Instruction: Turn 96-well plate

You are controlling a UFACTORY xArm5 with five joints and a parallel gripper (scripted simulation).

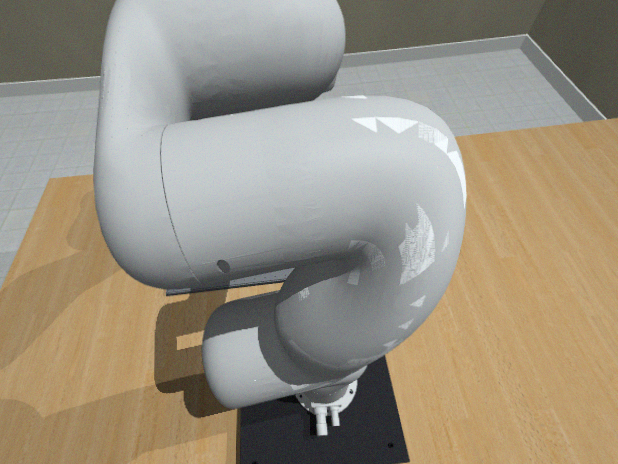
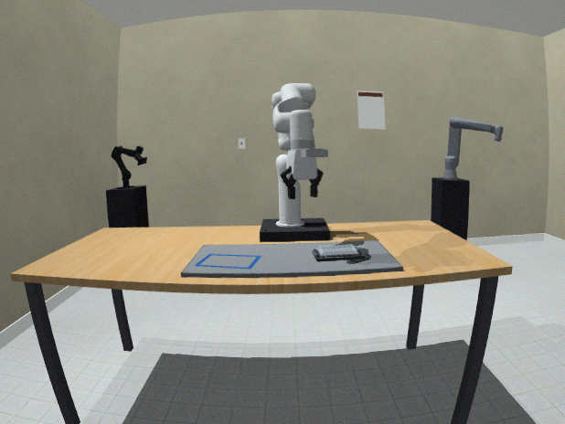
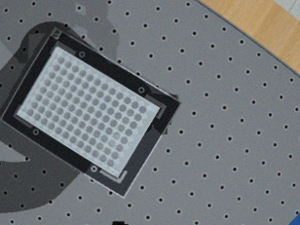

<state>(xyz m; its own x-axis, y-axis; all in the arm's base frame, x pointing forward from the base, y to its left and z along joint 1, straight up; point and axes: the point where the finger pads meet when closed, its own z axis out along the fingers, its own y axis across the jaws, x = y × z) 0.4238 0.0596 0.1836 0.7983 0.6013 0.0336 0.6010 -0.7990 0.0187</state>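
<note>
Right now the white 96-well plate is 190 mm below my hand and 120 mm to the left of it. The rest, counted from my hand: plate nest: 210 mm below, 120 mm to the left; A1 label: 200 mm to the left, 200 mm below, 40 mm ahead.
</note>
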